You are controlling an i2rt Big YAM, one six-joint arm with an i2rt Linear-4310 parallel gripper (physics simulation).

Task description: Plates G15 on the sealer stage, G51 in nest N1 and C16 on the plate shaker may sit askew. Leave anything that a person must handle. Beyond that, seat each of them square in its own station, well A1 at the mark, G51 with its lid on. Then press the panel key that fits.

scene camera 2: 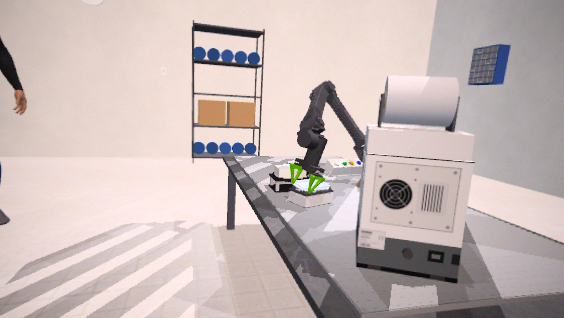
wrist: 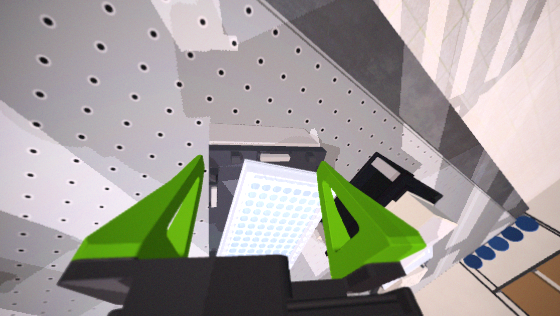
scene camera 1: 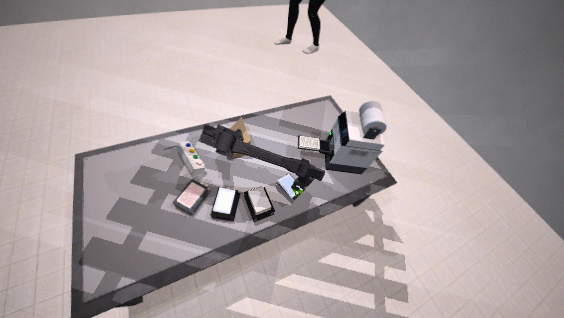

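Note:
A pale blue, many-welled plate (scene camera 1: 288, 185) (wrist: 272, 215) sits askew on the dark top of the low white plate shaker (scene camera 2: 311, 200) (wrist: 262, 135). My gripper (scene camera 1: 298, 190) (scene camera 2: 302, 187) (wrist: 264, 163) is open and empty, its green fingers around the plate. In the wrist view the right fingertip overlaps the plate's edge and the left one stands off it. A pale plate (scene camera 1: 309, 142) lies on the sealer stage. A pinkish plate (scene camera 1: 191, 196), a white plate (scene camera 1: 226, 201) and a greyish lidded-looking plate (scene camera 1: 259, 200) sit in dark nests. Labels and the A1 marks are unreadable.
The sealer (scene camera 1: 355, 145) (scene camera 2: 412, 195) with its white roll stands at the table's right end. The button panel (scene camera 1: 192, 160) (scene camera 2: 340, 166) stands left of the arm base, a tan piece (scene camera 1: 243, 131) behind the arm. A person (scene camera 1: 314, 25) (scene camera 2: 10, 75) stands beyond the table.

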